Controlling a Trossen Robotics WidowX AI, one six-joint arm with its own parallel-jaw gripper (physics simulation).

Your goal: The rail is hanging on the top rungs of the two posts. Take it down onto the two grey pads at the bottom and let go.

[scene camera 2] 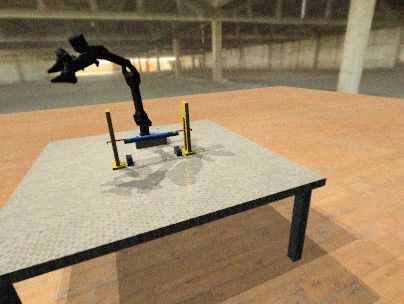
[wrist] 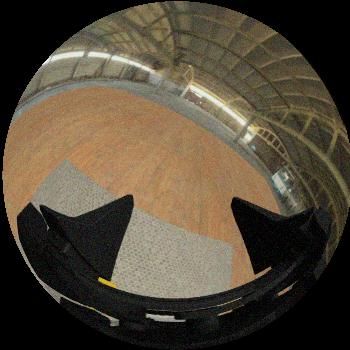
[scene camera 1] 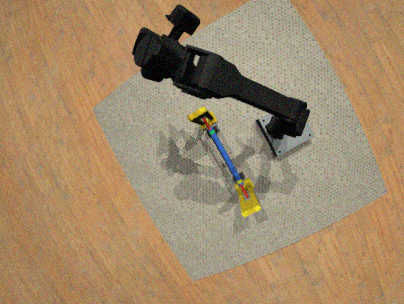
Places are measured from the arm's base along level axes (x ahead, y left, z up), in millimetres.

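Pixels of known places: gripper, fingertip midpoint: (scene camera 2: 49,76) (wrist: 184,201) (scene camera 1: 158,31); arm's base, origin of the base link: (scene camera 2: 145,134) (scene camera 1: 274,128).
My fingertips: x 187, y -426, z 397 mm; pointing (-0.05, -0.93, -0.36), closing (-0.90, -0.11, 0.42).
Note:
For each thing: its top centre in the pictures, then the offset to it from my fingertips. "*": a spot on its surface instead. Level surfaces: height alone.
- blue rail, middle of its top: (scene camera 1: 225,157) (scene camera 2: 151,134) dx +72, dy +408, dz -327 mm
- left post, middle of its top: (scene camera 1: 196,113) (scene camera 2: 107,110) dx +57, dy +209, dz -172 mm
- right post, middle of its top: (scene camera 1: 251,211) (scene camera 2: 184,102) dx +89, dy +608, dz -172 mm
- small yellow piece, surface spot: (wrist: 107,282) * dx +46, dy +188, dz -460 mm
- hex-patterned table top, its level: dz -472 mm
The blue rail (scene camera 1: 224,156) (scene camera 2: 152,137) with red rod ends hangs level between two yellow posts, roughly halfway up them in the scene camera 2 view. The left post (scene camera 2: 114,145) and right post (scene camera 2: 187,127) stand upright on yellow feet. Two dark grey pads (scene camera 2: 130,160) (scene camera 2: 178,151) sit on the table below the rail, near the posts. My gripper (scene camera 2: 50,76) (wrist: 184,201) is open and empty, high above the table and well away from the rail. A small yellow piece (wrist: 107,282) shows at the bottom of the wrist view; the rail does not show there.
The black arm (scene camera 1: 250,92) (scene camera 2: 136,97) rises from a grey base plate (scene camera 1: 295,141) behind the rail and reaches past the left post. Shadows fall across the hex-patterned table top (scene camera 1: 320,175) (scene camera 2: 225,185). The table's dark front edge (scene camera 2: 165,230) and wooden floor lie beyond.

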